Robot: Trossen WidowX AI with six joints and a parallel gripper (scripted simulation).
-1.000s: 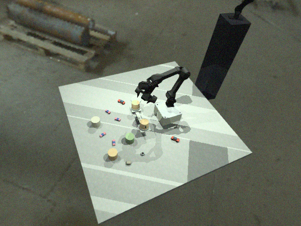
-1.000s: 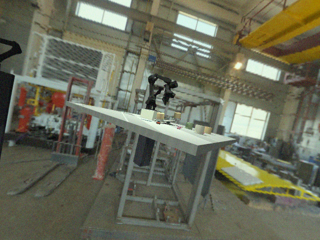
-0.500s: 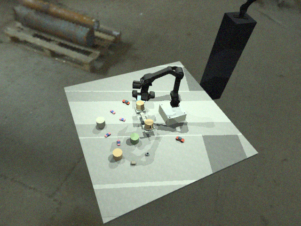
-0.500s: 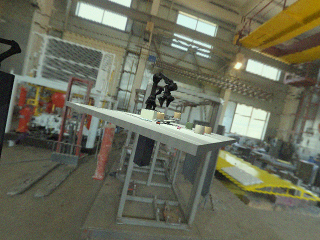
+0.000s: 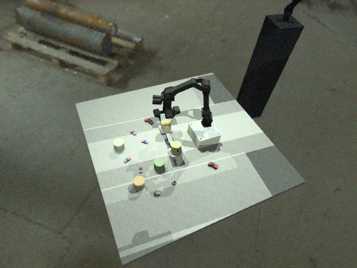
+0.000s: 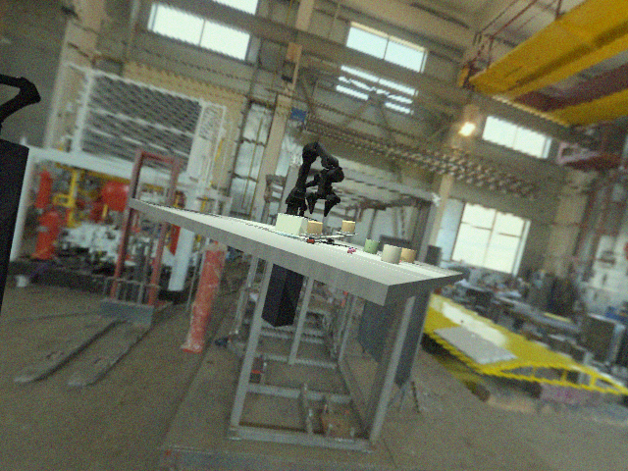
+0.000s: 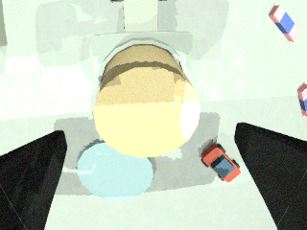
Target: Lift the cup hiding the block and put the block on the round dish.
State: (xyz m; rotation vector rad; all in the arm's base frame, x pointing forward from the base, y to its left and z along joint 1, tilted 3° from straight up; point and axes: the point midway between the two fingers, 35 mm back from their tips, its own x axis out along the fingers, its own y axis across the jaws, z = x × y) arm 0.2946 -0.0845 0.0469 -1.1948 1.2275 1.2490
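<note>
Now: gripper tip 80 mm above the grey block. From my gripper tip the other things lie so: green cup (130 mm ahead, 300 mm to the left, 90 mm below); pale blue round dish (40 mm behind, 120 mm to the right, 120 mm below); balance (140 mm to the left, 90 mm below).
</note>
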